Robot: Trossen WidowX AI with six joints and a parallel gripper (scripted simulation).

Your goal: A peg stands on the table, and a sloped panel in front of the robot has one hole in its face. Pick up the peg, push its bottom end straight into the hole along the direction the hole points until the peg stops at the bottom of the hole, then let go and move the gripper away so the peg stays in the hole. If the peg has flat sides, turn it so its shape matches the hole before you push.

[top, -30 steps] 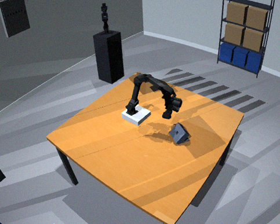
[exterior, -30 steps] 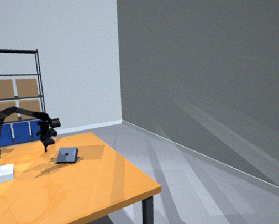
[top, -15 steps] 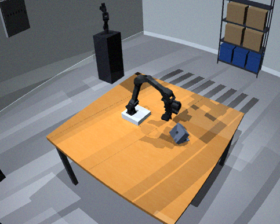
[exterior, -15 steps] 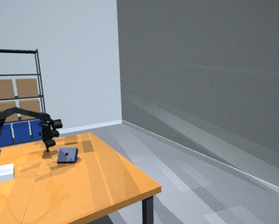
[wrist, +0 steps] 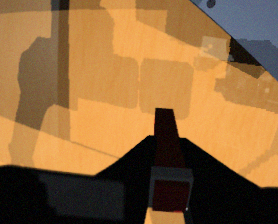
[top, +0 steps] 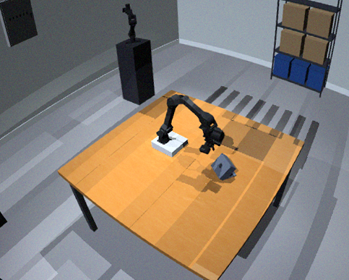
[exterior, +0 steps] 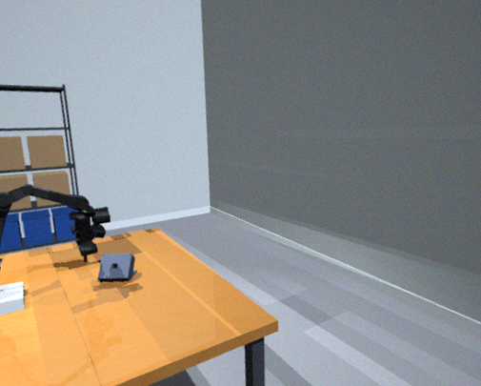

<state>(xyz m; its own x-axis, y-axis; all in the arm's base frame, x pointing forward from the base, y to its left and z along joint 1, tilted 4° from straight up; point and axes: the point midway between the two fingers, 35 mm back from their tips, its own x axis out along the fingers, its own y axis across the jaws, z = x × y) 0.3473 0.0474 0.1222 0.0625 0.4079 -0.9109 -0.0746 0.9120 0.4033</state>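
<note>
The sloped panel lies 11 cm ahead of my gripper tip, 8 cm below it and 5 cm to the right of it. Also, from my gripper tip: red peg: 2 cm above, 1 cm to the right.
</note>
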